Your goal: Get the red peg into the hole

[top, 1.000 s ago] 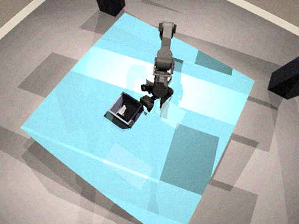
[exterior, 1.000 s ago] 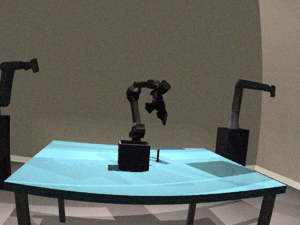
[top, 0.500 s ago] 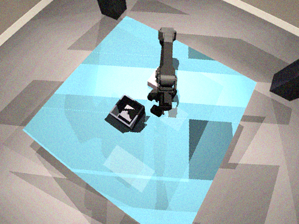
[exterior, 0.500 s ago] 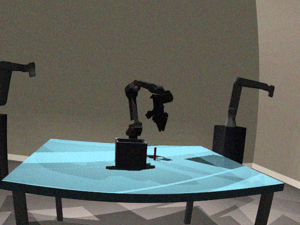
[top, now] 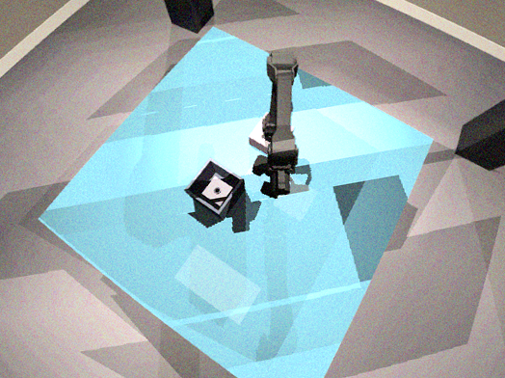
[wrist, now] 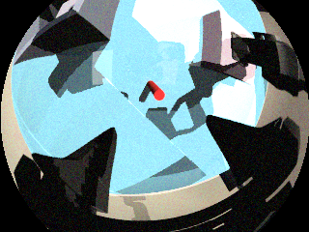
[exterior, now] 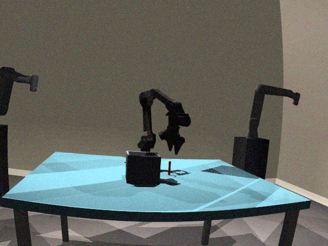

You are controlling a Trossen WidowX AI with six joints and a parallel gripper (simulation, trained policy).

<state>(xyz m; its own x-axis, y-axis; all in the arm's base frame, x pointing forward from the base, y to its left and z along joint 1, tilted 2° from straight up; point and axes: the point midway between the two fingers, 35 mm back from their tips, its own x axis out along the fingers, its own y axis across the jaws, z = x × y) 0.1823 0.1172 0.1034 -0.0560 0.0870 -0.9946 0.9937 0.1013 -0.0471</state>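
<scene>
Right now the red peg is 9 cm below my gripper tip, 1 cm to the right of it and 1 cm behind it. Round my gripper tip: pale plate 19 cm to the right, 14 cm ahead, 8 cm below.
</scene>
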